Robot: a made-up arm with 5 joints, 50 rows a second.
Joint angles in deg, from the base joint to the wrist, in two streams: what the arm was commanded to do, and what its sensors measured. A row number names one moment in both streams.
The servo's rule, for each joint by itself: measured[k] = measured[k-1] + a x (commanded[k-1-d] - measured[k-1]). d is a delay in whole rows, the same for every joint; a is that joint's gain. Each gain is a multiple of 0.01, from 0.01 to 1. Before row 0 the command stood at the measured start. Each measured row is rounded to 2 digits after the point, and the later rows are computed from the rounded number. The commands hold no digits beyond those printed.
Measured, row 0: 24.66 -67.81 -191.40 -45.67 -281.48
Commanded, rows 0 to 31: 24.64 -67.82 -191.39 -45.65 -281.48; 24.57 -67.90 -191.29 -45.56 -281.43; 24.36 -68.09 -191.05 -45.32 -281.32; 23.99 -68.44 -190.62 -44.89 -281.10; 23.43 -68.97 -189.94 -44.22 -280.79; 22.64 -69.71 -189.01 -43.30 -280.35; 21.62 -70.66 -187.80 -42.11 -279.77; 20.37 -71.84 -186.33 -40.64 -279.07; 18.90 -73.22 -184.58 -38.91 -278.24; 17.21 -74.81 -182.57 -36.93 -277.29; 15.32 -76.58 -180.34 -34.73 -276.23; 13.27 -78.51 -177.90 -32.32 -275.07; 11.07 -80.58 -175.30 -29.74 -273.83; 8.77 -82.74 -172.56 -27.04 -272.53; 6.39 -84.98 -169.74 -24.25 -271.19; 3.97 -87.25 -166.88 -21.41 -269.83; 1.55 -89.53 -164.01 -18.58 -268.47; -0.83 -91.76 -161.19 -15.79 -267.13; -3.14 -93.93 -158.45 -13.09 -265.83; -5.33 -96.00 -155.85 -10.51 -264.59; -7.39 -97.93 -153.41 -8.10 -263.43; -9.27 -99.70 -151.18 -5.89 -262.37; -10.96 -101.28 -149.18 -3.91 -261.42; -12.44 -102.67 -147.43 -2.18 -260.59; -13.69 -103.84 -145.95 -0.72 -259.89; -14.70 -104.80 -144.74 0.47 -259.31; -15.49 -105.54 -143.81 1.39 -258.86; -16.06 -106.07 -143.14 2.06 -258.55; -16.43 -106.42 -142.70 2.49 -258.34; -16.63 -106.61 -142.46 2.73 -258.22; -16.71 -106.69 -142.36 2.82 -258.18; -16.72 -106.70 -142.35 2.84 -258.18
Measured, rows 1 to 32: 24.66 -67.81 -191.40 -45.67 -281.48; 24.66 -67.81 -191.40 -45.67 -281.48; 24.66 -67.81 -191.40 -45.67 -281.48; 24.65 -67.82 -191.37 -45.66 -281.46; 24.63 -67.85 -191.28 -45.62 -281.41; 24.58 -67.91 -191.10 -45.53 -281.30; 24.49 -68.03 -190.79 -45.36 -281.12; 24.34 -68.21 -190.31 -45.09 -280.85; 24.12 -68.48 -189.63 -44.70 -280.47; 23.82 -68.85 -188.74 -44.17 -279.98; 23.43 -69.33 -187.62 -43.49 -279.37; 22.93 -69.93 -186.26 -42.64 -278.64; 22.32 -70.66 -184.66 -41.61 -277.80; 21.60 -71.52 -182.83 -40.40 -276.84; 20.76 -72.52 -180.80 -39.01 -275.79; 19.80 -73.64 -178.58 -37.45 -274.65; 18.73 -74.89 -176.19 -35.73 -273.44; 17.55 -76.25 -173.68 -33.87 -272.18; 16.27 -77.71 -171.07 -31.88 -270.88; 14.90 -79.26 -168.40 -29.79 -269.57; 13.46 -80.87 -165.71 -27.62 -268.26; 11.96 -82.53 -163.05 -25.40 -266.98; 10.41 -84.22 -160.45 -23.15 -265.74; 8.84 -85.92 -157.95 -20.91 -264.56; 7.26 -87.61 -155.58 -18.70 -263.46; 5.68 -89.27 -153.38 -16.55 -262.46; 4.13 -90.87 -151.37 -14.49 -261.56; 2.62 -92.40 -149.58 -12.55 -260.77; 1.17 -93.85 -148.02 -10.74 -260.10; -0.21 -95.19 -146.70 -9.08 -259.56; -1.51 -96.43 -145.62 -7.58 -259.13; -2.72 -97.55 -144.77 -6.24 -258.81
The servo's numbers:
d 2
a 0.08 0.11 0.27 0.13 0.35

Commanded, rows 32 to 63: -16.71 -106.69 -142.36 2.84 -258.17; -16.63 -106.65 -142.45 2.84 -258.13; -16.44 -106.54 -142.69 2.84 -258.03; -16.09 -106.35 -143.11 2.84 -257.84; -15.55 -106.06 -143.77 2.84 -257.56; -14.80 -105.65 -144.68 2.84 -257.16; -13.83 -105.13 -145.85 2.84 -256.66; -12.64 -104.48 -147.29 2.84 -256.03; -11.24 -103.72 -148.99 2.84 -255.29; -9.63 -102.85 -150.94 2.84 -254.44; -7.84 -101.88 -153.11 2.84 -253.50; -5.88 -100.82 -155.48 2.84 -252.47; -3.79 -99.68 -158.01 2.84 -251.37; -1.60 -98.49 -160.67 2.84 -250.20; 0.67 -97.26 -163.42 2.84 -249.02; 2.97 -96.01 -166.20 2.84 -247.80; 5.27 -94.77 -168.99 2.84 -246.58; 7.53 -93.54 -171.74 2.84 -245.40; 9.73 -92.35 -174.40 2.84 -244.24; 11.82 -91.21 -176.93 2.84 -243.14; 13.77 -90.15 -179.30 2.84 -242.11; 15.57 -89.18 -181.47 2.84 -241.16; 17.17 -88.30 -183.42 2.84 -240.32; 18.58 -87.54 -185.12 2.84 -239.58; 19.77 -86.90 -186.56 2.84 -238.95; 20.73 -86.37 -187.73 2.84 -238.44; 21.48 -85.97 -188.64 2.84 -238.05; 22.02 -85.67 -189.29 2.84 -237.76; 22.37 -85.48 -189.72 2.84 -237.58; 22.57 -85.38 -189.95 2.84 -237.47; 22.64 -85.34 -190.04 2.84 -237.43; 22.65 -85.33 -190.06 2.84 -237.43
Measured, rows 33 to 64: -3.84 -98.56 -144.12 -5.06 -258.59; -4.87 -99.46 -143.64 -4.03 -258.45; -5.82 -100.26 -143.29 -3.14 -258.35; -6.68 -100.96 -143.06 -2.36 -258.27; -7.46 -101.57 -142.96 -1.68 -258.19; -8.15 -102.10 -143.00 -1.09 -258.07; -8.74 -102.54 -143.21 -0.58 -257.89; -9.22 -102.88 -143.61 -0.14 -257.63; -9.59 -103.13 -144.21 0.25 -257.29; -9.83 -103.28 -145.04 0.59 -256.85; -9.94 -103.33 -146.11 0.88 -256.30; -9.92 -103.28 -147.41 1.13 -255.65; -9.75 -103.13 -148.95 1.35 -254.90; -9.44 -102.88 -150.71 1.54 -254.05; -8.99 -102.53 -152.68 1.71 -253.11; -8.40 -102.09 -154.84 1.86 -252.09; -7.67 -101.56 -157.16 1.99 -251.02; -6.82 -100.95 -159.60 2.10 -249.89; -5.85 -100.27 -162.14 2.20 -248.73; -4.78 -99.53 -164.73 2.28 -247.56; -3.62 -98.74 -167.34 2.35 -246.40; -2.38 -97.91 -169.93 2.41 -245.26; -1.09 -97.06 -172.46 2.47 -244.16; 0.24 -96.19 -174.89 2.52 -243.11; 1.59 -95.32 -177.19 2.56 -242.13; 2.95 -94.46 -179.33 2.60 -241.24; 4.30 -93.63 -181.28 2.63 -240.44; 5.61 -92.83 -183.02 2.66 -239.74; 6.88 -92.08 -184.54 2.68 -239.15; 8.09 -91.37 -185.82 2.70 -238.66; 9.23 -90.72 -186.87 2.72 -238.28; 10.30 -90.13 -187.70 2.74 -238.00
